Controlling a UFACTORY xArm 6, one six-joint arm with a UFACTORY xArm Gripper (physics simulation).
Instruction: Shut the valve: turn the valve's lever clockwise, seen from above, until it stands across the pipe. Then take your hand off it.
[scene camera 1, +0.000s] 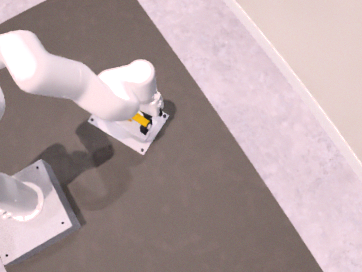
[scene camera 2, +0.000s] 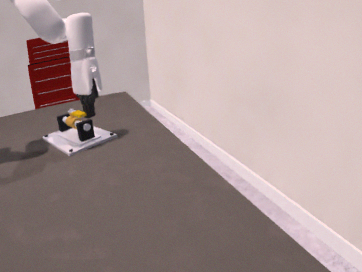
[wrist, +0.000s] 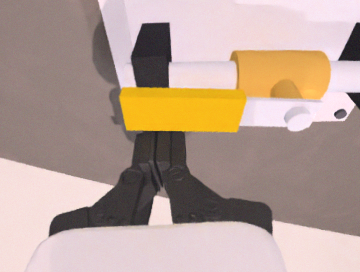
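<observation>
The valve's yellow lever grip lies along the pipe, above it, reaching from the pivot toward one black support block. The orange valve body is in the middle of the pipe. My gripper is shut and empty. Its fingers point down beside the lever's long side, near its outer half. In the wrist view the lever's edge hides the very tips, so whether they touch it cannot be told.
The white base plate carries the valve and has dark bolts at its corners. The arm's own base plate is at the lower left of the first scene view. A red cabinet and a pale wall stand beyond the dark floor area.
</observation>
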